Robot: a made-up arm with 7 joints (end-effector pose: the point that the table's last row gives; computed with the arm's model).
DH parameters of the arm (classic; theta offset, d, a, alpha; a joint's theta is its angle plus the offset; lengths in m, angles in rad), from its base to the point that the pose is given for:
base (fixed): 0 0 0 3.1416
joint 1: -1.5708 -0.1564 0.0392 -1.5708
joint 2: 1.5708 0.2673 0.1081 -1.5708
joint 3: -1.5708 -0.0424 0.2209 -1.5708
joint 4: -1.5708 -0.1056 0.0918 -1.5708
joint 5: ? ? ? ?
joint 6: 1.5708 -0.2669 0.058 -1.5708
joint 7: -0.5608 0 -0.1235 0
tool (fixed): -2.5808 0.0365 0 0
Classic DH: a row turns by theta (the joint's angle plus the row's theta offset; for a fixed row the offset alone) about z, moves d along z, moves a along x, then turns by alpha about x.
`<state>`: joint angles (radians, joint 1 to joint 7).
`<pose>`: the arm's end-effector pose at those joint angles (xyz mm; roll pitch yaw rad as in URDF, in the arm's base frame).
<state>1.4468 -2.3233 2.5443 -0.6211 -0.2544 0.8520 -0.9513</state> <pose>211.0 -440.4 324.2 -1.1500 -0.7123 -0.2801</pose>
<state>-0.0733 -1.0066 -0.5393 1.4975 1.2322 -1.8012 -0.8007</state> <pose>335.2 -474.6 78.9 0.4943 0.2592 -0.9428</pose>
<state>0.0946 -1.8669 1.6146 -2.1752 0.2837 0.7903 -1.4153</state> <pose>426.9 -57.7 -388.1 0.8813 0.1807 -1.2270</pose>
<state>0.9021 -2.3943 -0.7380 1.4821 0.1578 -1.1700 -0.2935</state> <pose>317.2 -543.8 657.9 -1.0965 0.4669 -0.9456</pose>
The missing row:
joint 5: 1.5708 -0.2267 0.0502 -1.5708
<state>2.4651 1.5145 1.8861 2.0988 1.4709 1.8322 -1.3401</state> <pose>-862.2 133.5 176.9 -0.8371 0.0996 -2.7095</pose>
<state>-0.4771 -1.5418 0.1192 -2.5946 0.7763 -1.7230 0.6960</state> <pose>575.5 210.9 -266.9 2.0099 0.0951 2.1055</pose>
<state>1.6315 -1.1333 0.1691 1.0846 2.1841 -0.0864 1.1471</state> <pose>-151.1 -408.8 197.2 1.3380 -0.2606 -0.6653</pose>
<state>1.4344 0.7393 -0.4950 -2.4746 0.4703 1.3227 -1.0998</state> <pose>569.5 -161.0 384.7 -1.4816 0.0892 1.0345</pose>
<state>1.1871 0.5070 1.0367 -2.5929 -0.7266 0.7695 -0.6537</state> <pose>363.6 -122.8 697.6 -2.0424 0.5195 0.9397</pose>
